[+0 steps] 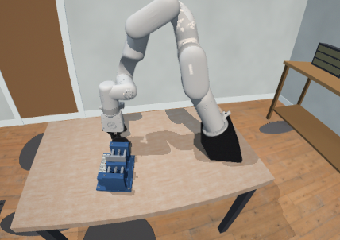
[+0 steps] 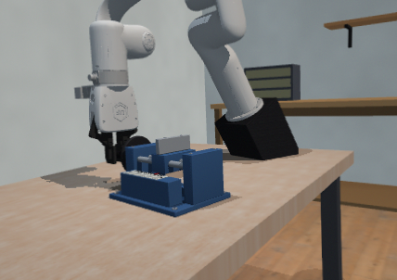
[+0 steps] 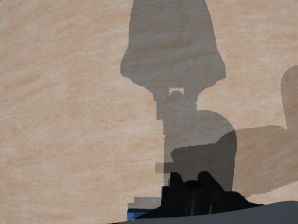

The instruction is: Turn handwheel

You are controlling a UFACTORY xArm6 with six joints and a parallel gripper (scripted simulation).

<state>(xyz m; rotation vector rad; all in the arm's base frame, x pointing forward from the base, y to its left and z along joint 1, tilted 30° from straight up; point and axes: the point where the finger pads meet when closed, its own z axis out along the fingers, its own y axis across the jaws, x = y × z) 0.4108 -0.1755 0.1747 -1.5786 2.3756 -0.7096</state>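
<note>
The black handwheel is 3 cm to the left of my hand. Round my hand: grey stop block 6 cm ahead, 15 cm to the left, 1 cm above.
</note>
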